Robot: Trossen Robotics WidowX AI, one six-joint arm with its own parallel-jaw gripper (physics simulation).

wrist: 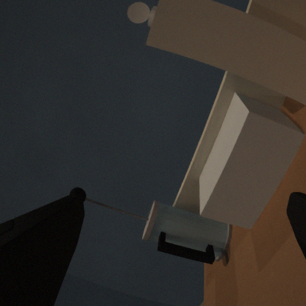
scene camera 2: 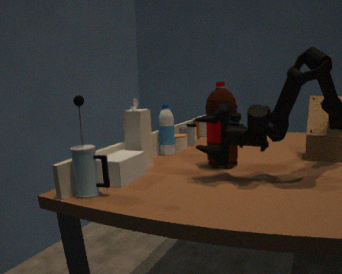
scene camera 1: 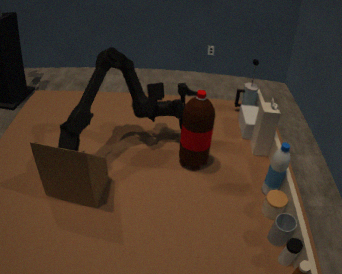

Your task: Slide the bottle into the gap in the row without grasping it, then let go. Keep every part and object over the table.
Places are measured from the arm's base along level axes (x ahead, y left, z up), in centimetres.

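Where they show: gripper, fingertip midpoint: (scene camera 2: 195,133); arm's base, link origin: (scene camera 2: 338,122) (scene camera 1: 67,150).
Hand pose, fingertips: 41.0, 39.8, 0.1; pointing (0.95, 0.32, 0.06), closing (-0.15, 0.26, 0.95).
Things, the pixels of their centre, and the offset from my fingertips, as dx, dy, dz.
- tall pale carton, body centre: (scene camera 2: 138,133) (scene camera 1: 265,125) +25.9, -3.7, -1.7
- small bottle with a blue label, body centre: (scene camera 1: 277,169) (scene camera 2: 166,129) +29.7, -27.2, -3.7
- low white box, body centre: (scene camera 2: 121,167) (scene camera 1: 252,122) +22.2, +10.4, -10.5
- mug with a black handle, body centre: (scene camera 2: 87,146) (scene camera 1: 248,85) +19.3, +26.4, -0.3
- orange-lidded jar, body centre: (scene camera 1: 274,204) (scene camera 2: 178,142) +30.4, -37.1, -11.1
- grey cup, body centre: (scene camera 1: 281,230) (scene camera 2: 187,136) +32.4, -48.7, -10.2
A large dark brown bottle with a red label and red cap (scene camera 1: 196,137) (scene camera 2: 214,131) stands upright on the table, apart from the row. The row along the table's edge includes a tall pale carton (scene camera 1: 265,131) (scene camera 2: 138,131) (wrist: 225,42) and a small bottle with a blue label (scene camera 1: 276,175) (scene camera 2: 166,132); in scene camera 1 a space shows between these two. My gripper (scene camera 2: 198,133) (wrist: 190,206) is open and empty, level, beside the brown bottle on the side towards scene camera 2. In scene camera 1 the brown bottle hides part of it. Whether they touch, I cannot tell.
A low white box (scene camera 1: 247,121) (scene camera 2: 126,168) (wrist: 250,165) and a mug with a black handle (scene camera 1: 250,93) (scene camera 2: 86,171) (wrist: 187,227) stand beyond the carton. An orange-lidded jar (scene camera 1: 274,205) and a grey cup (scene camera 1: 282,230) continue the row. A pale strip backs it. A brown block (scene camera 1: 65,174) stands near the arm's base.
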